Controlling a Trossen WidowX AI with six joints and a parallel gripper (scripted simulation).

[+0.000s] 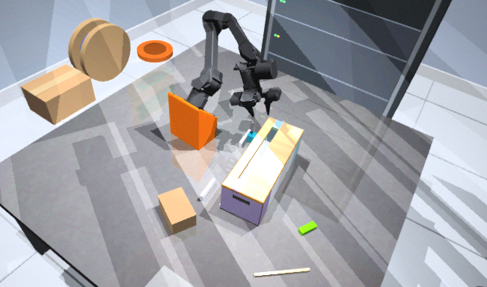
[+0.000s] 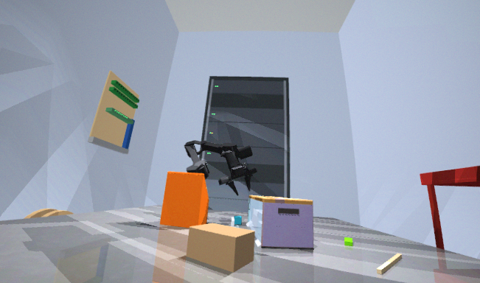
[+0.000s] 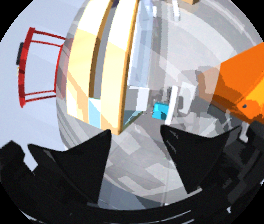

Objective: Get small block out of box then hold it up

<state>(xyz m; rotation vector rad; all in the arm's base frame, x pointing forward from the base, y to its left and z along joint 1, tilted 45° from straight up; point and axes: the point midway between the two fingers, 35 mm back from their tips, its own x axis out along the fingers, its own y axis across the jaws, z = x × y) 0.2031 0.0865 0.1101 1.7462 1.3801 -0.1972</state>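
The teal block is 20 mm behind my gripper tip, 10 mm to the right of it and 120 mm below it. From my gripper tip the other things lie so: wooden stick 390 mm ahead, 400 mm to the right, 130 mm below; then long box 90 mm ahead, 160 mm to the right, 80 mm below.
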